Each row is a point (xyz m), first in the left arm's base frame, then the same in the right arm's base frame.
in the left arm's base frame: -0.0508 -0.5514 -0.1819
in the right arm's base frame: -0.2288 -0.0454 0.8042
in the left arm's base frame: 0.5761 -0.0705 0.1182
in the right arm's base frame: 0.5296 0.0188 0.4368
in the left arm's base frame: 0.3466 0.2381 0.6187
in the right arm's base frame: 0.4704 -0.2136 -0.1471
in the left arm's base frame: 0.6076 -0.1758 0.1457
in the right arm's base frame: 0.4933 0.1260 0.4422
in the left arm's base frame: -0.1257 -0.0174 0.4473
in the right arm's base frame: -0.0455 -0.3300 0.0478
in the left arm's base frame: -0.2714 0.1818 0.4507
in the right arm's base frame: -0.0525 -0.5663 -0.0228
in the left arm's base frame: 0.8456 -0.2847 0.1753
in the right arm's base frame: 0.6240 0.3536 0.4641
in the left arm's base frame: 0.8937 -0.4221 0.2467
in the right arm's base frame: 0.5792 0.5072 0.4379
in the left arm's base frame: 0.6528 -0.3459 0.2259
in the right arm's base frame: 0.4268 0.3057 0.4164
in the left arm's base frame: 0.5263 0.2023 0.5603
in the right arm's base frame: 0.6028 -0.1000 -0.0661
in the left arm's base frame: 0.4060 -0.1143 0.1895
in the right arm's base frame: 0.3589 -0.0240 0.3663
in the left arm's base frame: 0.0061 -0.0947 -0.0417
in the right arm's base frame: 0.0634 -0.3294 0.5484
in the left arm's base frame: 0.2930 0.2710 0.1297
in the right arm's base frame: 0.4898 -0.4038 0.3074
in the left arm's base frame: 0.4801 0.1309 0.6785
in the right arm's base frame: 0.5137 -0.0383 -0.1634
